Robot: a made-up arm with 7 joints.
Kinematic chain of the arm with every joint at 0, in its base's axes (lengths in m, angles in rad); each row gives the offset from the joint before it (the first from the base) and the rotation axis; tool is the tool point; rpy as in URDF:
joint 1: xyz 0 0 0.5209 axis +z
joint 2: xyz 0 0 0 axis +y
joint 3: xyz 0 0 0.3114 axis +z
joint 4: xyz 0.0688 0 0 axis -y
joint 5: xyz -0.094 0 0.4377 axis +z
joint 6: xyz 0 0 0 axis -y
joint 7: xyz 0.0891 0 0 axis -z
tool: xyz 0 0 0 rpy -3.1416 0 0
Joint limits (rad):
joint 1: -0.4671..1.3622
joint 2: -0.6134..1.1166
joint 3: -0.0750..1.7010
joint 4: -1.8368..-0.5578
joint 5: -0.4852..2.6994
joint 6: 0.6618..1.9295
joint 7: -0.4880..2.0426
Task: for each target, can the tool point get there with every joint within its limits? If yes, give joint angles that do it. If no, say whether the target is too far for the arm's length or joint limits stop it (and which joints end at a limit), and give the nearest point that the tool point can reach.
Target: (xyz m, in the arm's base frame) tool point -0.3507 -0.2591 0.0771
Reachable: no: joint limits stop it (at a limit: joint 1, joint 2, joint 3, joint 4, joint 6) | nearest point -0.5798 -0.1104 0.6346 | short by 0.621 m
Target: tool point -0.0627 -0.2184 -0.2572
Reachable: no: joint limits stop it (at a limit: joint 1, joint 2, joint 3, joint 4, joint 6) | nearest point 0.3532 -0.2489 0.1199 | short by 0.562 m
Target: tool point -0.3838 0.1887 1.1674
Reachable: yes | joints 1.1245 -0.3420 0.9798 -1.0716 1.0678 0.7946 1.4883
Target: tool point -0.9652 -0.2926 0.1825
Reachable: no: too far | nearest point -0.5990 -0.1325 0.6494 | short by 0.615 m
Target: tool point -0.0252 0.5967 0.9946
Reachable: yes | joints 0.6713 0.4767 1.3387 -1.0695 0.3031 0.7900 1.7447
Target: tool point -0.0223 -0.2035 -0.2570
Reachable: no: joint limits stop it (at a limit: joint 1, joint 2, joint 3, joint 4, joint 6) | nearest point 0.3539 -0.2460 0.1195 | short by 0.534 m
